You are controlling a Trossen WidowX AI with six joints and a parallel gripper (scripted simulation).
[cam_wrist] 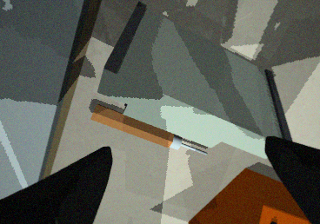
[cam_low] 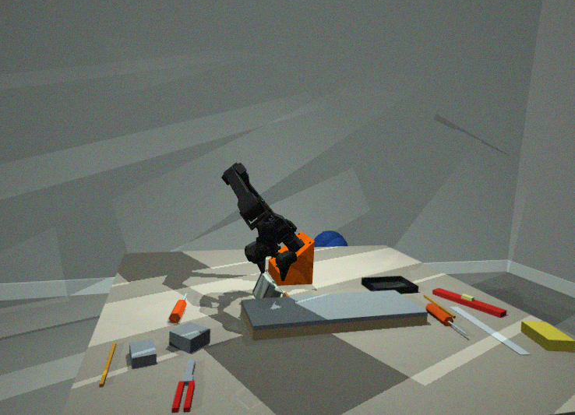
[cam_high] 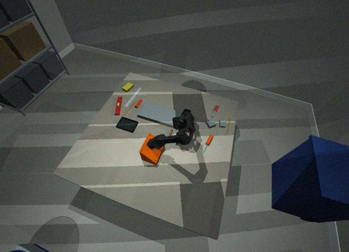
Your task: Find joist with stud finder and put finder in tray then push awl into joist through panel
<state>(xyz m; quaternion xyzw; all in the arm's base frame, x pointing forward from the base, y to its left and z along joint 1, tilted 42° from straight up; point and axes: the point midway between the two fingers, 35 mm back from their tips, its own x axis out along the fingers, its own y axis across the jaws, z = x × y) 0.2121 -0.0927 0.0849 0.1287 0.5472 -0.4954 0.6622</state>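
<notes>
The stud finder is 1 cm ahead of my gripper tip and 5 cm below it. Round my gripper tip: awl 2 cm behind, 5 cm to the left, 7 cm below; then ruler 25 cm ahead, 59 cm to the left, 8 cm below; then black tray 8 cm behind, 45 cm to the left, 6 cm below.
</notes>
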